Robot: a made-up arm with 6 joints. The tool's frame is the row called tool.
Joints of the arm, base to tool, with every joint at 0 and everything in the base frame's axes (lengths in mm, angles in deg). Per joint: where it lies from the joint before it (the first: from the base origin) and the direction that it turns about. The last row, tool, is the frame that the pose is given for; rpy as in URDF.
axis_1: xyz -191 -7 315 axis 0.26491 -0.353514 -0.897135
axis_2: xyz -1 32 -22 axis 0 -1 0
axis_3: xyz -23 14 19 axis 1 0 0
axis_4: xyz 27 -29 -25 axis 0.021 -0.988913 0.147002
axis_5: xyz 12 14 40 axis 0 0 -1
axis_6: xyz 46 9 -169 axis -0.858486 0.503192 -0.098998
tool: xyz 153 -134 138 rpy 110.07 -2.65 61.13
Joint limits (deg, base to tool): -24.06..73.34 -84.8..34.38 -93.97..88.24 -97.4..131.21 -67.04..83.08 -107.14..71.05
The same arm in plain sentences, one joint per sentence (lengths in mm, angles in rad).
The arm has six revolute joints in a row. What follows holds with every joint at zero, and every direction is one of the base frame's. The first joint lies 191 mm along -x and 7 mm along -y and 315 mm along +z from the base frame's origin and turns about the direction (0.26491, -0.353514, -0.897135), from -0.4199 to 1.28 rad. The second joint lies 1 mm along -x and 32 mm along +y and 22 mm along -z from the first joint and turns about -y, from -1.48 to 0.6 rad. The third joint lies 23 mm along -x and 14 mm along +y and 19 mm along +z from the second joint and turns about +x, from -1.6401 to 1.5401 rad. The fourth joint lies 27 mm along +x and 29 mm along -y and 25 mm along -z from the third joint and turns about the direction (0.021, -0.988913, 0.147002), from -1.7 to 2.29 rad. The fifth joint lies 12 mm along +x and 14 mm along +y and 40 mm along +z from the fourth joint and turns about -z, from -1.1701 to 1.45 rad. The sixth joint lies 46 mm along +x and 9 mm along +y and 169 mm along -z from the fifth joint and turns about the direction (-0.858486, 0.503192, -0.098998), from -1.8699 to 1.2401 rad. The tool frame, which is the frame that the pose is given for, lies 153 mm along +x and 134 mm along -y and 138 mm along +z from the sixth joint; its axes are the base frame's turned by roll 1.9211, pitch -0.0463 and yaw 1.0669 rad (as in URDF: about the fixed x, then y, then z).
